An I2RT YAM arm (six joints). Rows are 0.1 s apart.
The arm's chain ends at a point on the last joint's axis. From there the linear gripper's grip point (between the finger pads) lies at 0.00 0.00 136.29 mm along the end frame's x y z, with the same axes.
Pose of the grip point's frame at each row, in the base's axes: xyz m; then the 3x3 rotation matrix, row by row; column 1 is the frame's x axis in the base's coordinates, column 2 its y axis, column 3 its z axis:
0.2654, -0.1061, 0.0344; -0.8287, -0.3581, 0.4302; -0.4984, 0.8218, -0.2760; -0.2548, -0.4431, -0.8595
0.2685, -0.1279, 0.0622; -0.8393, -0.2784, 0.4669; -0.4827, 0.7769, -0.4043; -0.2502, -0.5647, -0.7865
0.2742, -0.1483, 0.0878; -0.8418, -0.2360, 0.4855; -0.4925, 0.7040, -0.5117; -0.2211, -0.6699, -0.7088
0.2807, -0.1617, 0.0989; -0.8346, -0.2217, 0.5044; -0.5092, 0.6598, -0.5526; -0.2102, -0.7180, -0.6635
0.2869, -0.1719, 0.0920; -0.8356, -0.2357, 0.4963; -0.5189, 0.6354, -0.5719; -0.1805, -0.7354, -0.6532
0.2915, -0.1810, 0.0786; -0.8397, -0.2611, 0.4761; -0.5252, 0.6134, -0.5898; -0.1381, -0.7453, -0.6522
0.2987, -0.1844, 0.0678; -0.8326, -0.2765, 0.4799; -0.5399, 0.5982, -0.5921; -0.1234, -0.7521, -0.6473
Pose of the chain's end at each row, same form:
0.2068, -0.0685, 0.1515; -0.8287, -0.3581, 0.4302; -0.4984, 0.8218, -0.2760; -0.2548, -0.4431, -0.8595
0.2049, -0.0728, 0.1694; -0.8393, -0.2784, 0.4669; -0.4827, 0.7769, -0.4043; -0.2502, -0.5647, -0.7865
0.2080, -0.0786, 0.1844; -0.8418, -0.2360, 0.4855; -0.4925, 0.7040, -0.5117; -0.2211, -0.6699, -0.7088
0.2120, -0.0864, 0.1893; -0.8346, -0.2217, 0.5044; -0.5092, 0.6598, -0.5526; -0.2102, -0.7180, -0.6635
0.2193, -0.0940, 0.1810; -0.8356, -0.2357, 0.4963; -0.5189, 0.6354, -0.5719; -0.1805, -0.7354, -0.6532
0.2266, -0.1006, 0.1675; -0.8397, -0.2611, 0.4761; -0.5252, 0.6134, -0.5898; -0.1381, -0.7453, -0.6522
0.2333, -0.1037, 0.1560; -0.8326, -0.2765, 0.4799; -0.5399, 0.5982, -0.5921; -0.1234, -0.7521, -0.6473

